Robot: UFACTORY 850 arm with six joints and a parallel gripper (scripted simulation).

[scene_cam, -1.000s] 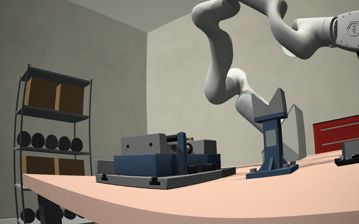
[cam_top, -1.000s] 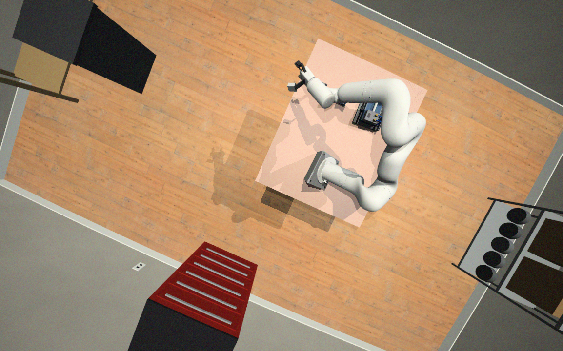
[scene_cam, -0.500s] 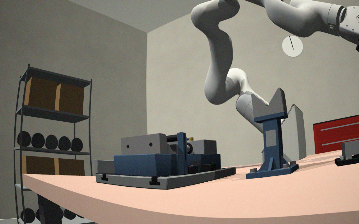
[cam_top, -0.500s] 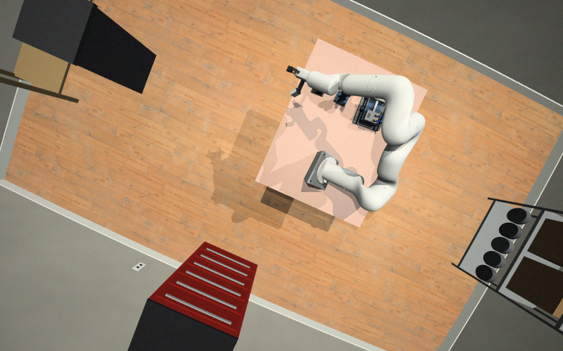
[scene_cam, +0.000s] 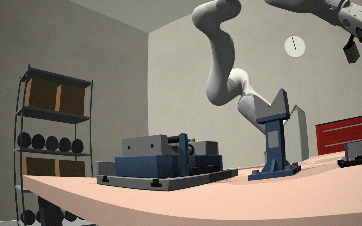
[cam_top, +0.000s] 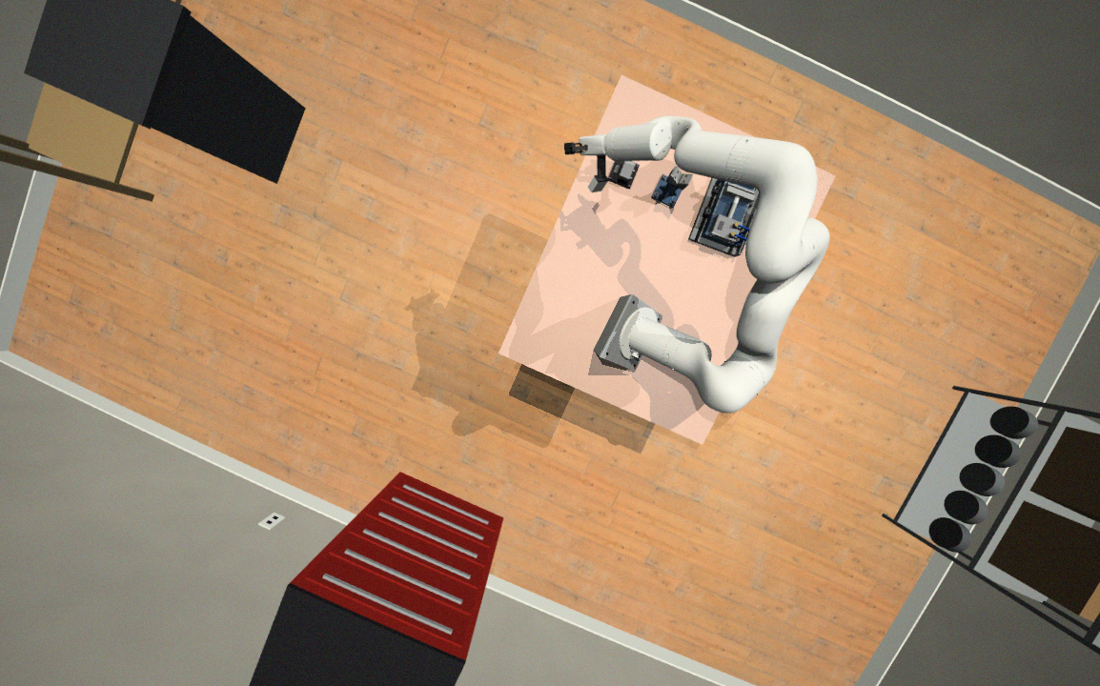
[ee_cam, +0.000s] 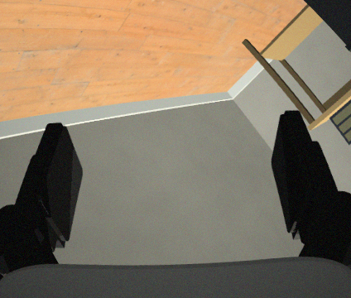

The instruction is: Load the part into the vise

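The part is 220 mm below my hand, 170 mm to the right of it and 90 mm ahead of it. Also, from my hand: black infeed plate: 230 mm below, 160 mm to the right, 80 mm ahead; work stop rod: 510 mm to the right, 190 mm ahead, 150 mm below; air cylinder: 570 mm to the right, 160 mm below, 20 mm ahead.
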